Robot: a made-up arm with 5 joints.
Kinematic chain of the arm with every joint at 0, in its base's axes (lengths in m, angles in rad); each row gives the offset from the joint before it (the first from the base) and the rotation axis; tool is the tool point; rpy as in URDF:
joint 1: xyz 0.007 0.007 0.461 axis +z
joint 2: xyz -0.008 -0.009 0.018 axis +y
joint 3: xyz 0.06 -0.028 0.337 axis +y
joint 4: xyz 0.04 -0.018 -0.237 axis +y
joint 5: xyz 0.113 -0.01 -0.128 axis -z
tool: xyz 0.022 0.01 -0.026 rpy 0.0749 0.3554 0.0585
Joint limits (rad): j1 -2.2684..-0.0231 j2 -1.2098..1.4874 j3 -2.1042..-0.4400 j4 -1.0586..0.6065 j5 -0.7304..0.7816
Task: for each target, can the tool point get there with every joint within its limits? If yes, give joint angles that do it. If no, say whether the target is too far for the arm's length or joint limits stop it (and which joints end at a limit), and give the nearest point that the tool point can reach.
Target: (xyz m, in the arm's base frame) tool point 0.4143 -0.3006 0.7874
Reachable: yes | joints -0.5398 0.0629 -1.2159 0.1271 -0.0207
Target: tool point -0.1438 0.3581 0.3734
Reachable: no: joint limits stop it (at a limit: joint 1, joint 2, joint 3, joint 4, joint 5) | nearest point -0.0382 0.0673 0.1718 | short by 0.369 m
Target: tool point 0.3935 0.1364 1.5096
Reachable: no: too far | nearest point 0.2646 -0.0486 1.1817 | short by 0.398 m
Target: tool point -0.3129 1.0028 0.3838
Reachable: no: too far | nearest point -0.1695 0.5563 0.8029 | short by 0.629 m
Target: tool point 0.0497 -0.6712 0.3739
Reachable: yes | joints -1.4235 1.0206 -1.6407 0.0716 0.1004
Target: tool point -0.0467 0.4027 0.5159
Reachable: no: joint limits stop it (at a limit: joint 2, joint 3, joint 4) | nearest point -0.0705 0.5782 0.8029 | short by 0.337 m
